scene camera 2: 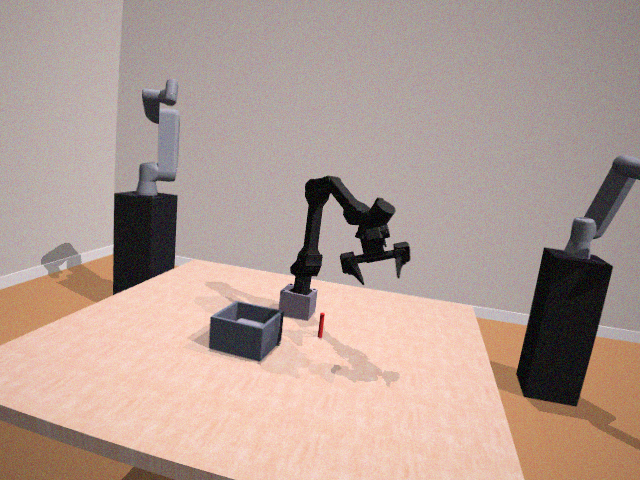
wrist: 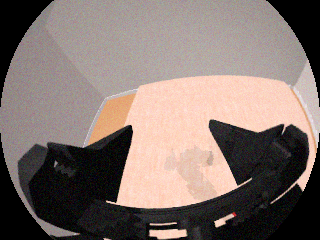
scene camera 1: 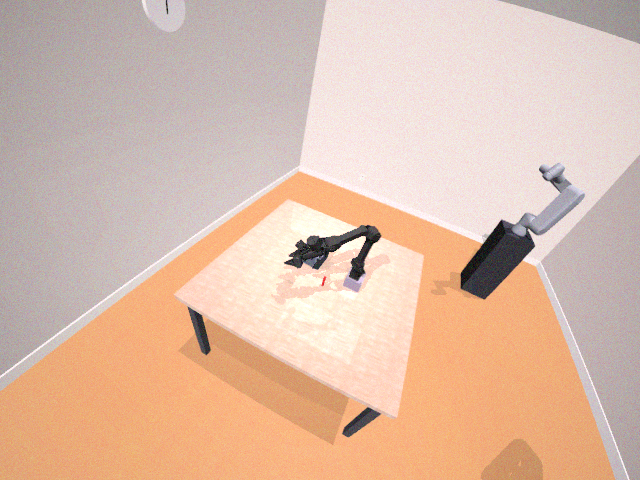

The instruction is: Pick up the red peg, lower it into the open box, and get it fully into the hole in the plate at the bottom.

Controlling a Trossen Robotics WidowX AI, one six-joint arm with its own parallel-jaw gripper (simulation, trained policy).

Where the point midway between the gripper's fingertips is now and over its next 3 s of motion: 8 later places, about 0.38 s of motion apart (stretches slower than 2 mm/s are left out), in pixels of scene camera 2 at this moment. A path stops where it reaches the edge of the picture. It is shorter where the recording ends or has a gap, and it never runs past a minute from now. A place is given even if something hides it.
The gripper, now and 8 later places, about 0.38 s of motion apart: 381,280; 356,299; 335,305; 322,306; 317,314; 316,326; 317,331; 317,330; 312,322
